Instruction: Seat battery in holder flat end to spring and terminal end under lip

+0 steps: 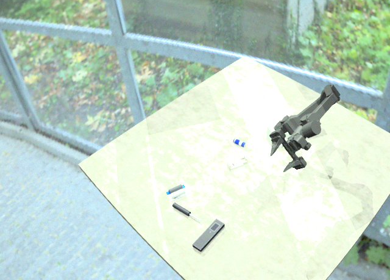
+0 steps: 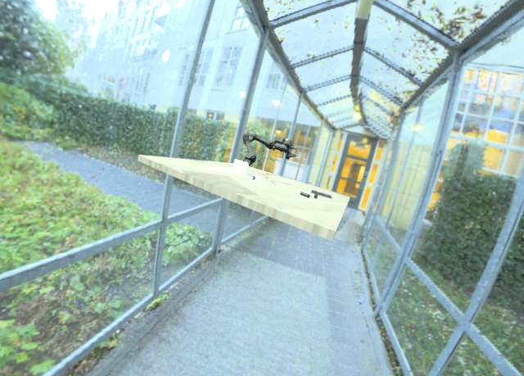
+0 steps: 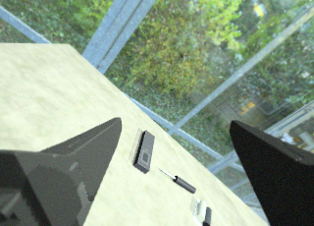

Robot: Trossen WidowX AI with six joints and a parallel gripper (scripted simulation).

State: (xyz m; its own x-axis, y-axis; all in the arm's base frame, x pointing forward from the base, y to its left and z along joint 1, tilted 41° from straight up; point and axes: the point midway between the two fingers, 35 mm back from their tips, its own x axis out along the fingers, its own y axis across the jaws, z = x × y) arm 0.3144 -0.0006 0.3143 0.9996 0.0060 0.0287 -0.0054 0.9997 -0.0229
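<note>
The battery lies 20 cm behind my gripper tip, 34 cm to the right of it and 27 cm below it. Round my gripper tip: dark remote (29 cm ahead, 12 cm to the right, 26 cm below); black-handled screwdriver (26 cm ahead, 27 cm to the right, 27 cm below); blister card (21 cm ahead, 39 cm to the right, 27 cm below).
</note>
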